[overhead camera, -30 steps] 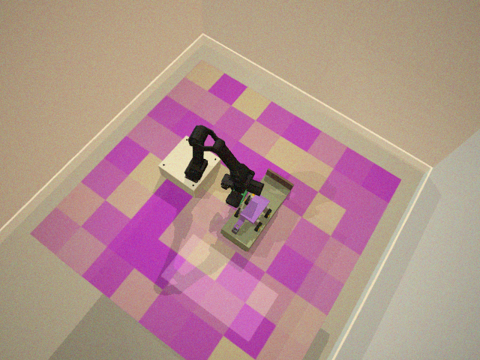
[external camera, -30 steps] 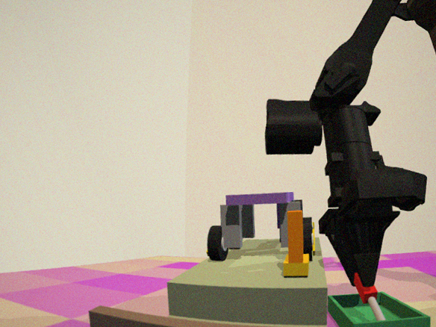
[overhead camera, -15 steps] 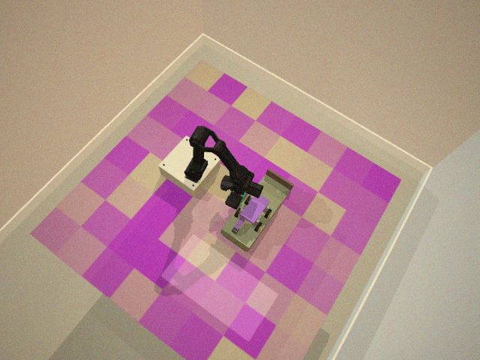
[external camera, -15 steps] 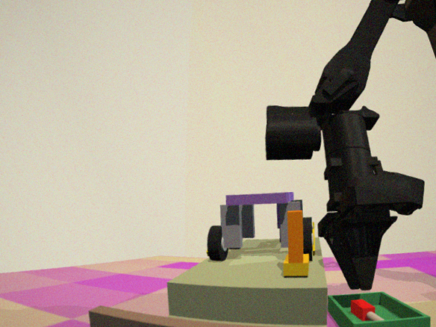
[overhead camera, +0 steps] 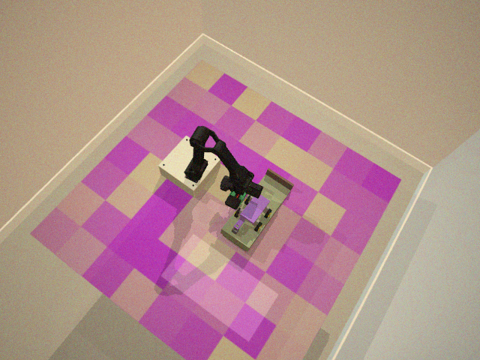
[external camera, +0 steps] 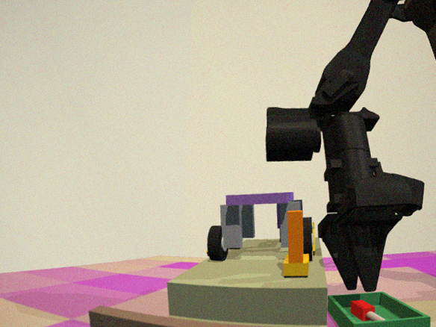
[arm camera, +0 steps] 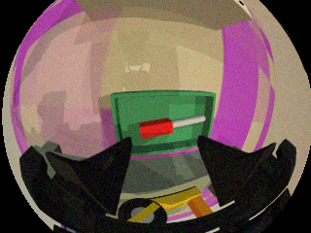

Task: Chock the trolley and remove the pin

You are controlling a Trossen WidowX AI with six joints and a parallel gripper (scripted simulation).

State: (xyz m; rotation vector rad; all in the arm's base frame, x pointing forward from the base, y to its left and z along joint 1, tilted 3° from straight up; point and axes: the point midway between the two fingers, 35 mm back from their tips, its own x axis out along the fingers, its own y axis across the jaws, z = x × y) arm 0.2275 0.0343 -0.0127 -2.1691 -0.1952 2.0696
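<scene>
My gripper tip is 2 cm to the right of the red-headed stop pin, 2 cm above it and 1 cm past it. Round my gripper tip: green tray 4 cm below, 1 cm to the left, 1 cm behind; then pale green ramp 10 cm ahead, 9 cm to the right, 1 cm above; then yellow chock 7 cm ahead, 5 cm above, 1 cm to the left.
</scene>
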